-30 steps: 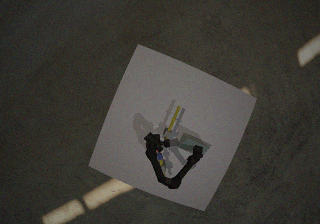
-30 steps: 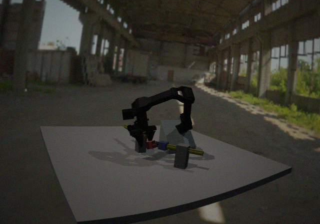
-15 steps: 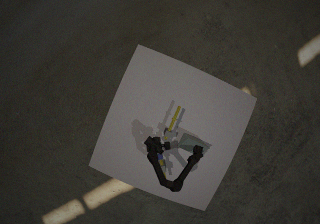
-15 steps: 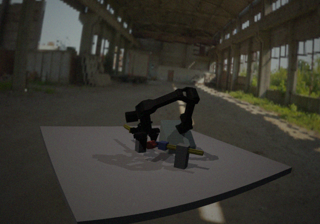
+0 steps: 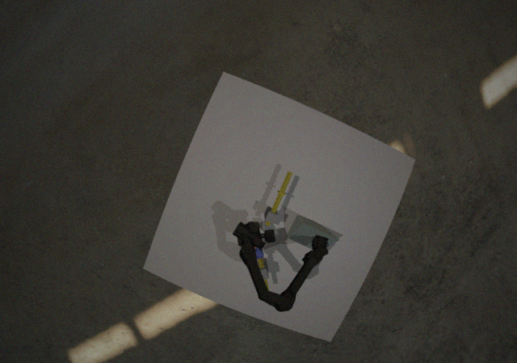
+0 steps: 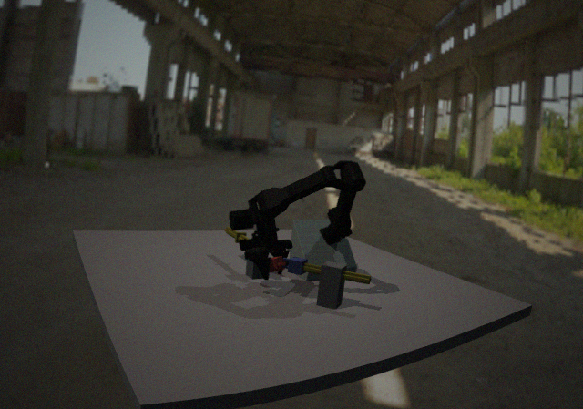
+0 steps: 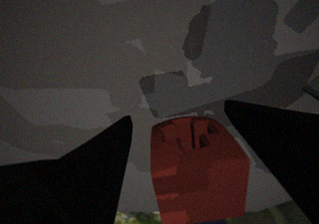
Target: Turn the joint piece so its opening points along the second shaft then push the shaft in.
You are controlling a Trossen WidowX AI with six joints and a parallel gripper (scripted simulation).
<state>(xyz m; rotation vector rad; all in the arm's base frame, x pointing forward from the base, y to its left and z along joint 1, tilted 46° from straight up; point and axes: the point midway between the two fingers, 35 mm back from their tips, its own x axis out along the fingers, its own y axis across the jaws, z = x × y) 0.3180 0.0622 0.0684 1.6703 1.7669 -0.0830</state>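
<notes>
Now: gripper tip 10 mm to the right of the red joint piece and 40 mm below it.
</notes>
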